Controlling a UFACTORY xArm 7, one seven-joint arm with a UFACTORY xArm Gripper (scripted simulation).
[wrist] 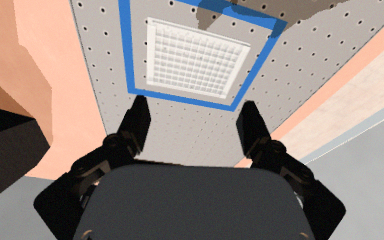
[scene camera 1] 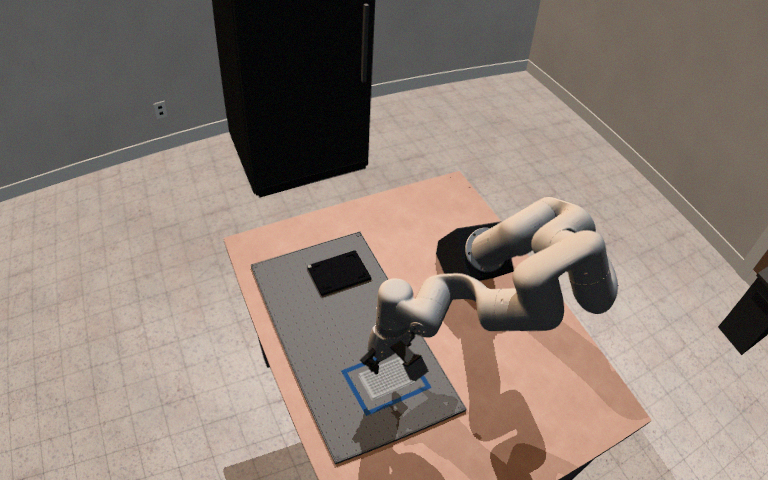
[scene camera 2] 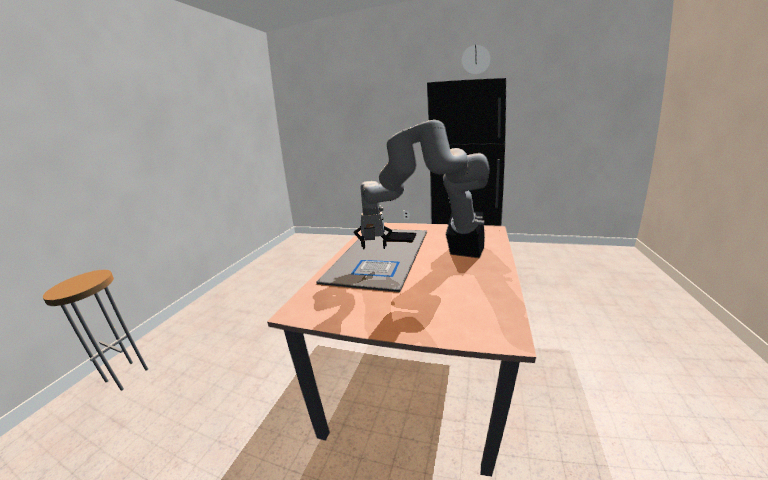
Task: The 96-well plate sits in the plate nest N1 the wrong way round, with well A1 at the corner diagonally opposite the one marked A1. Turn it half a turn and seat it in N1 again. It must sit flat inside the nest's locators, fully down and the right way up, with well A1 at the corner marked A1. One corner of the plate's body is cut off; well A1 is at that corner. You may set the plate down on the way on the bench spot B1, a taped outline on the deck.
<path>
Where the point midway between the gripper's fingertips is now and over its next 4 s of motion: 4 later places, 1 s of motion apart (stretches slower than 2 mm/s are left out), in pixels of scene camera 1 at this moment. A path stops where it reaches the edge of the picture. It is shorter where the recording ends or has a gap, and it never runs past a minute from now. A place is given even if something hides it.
The gripper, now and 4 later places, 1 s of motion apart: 388, 361; 387, 366; 386, 374; 386, 376; 386, 377
</path>
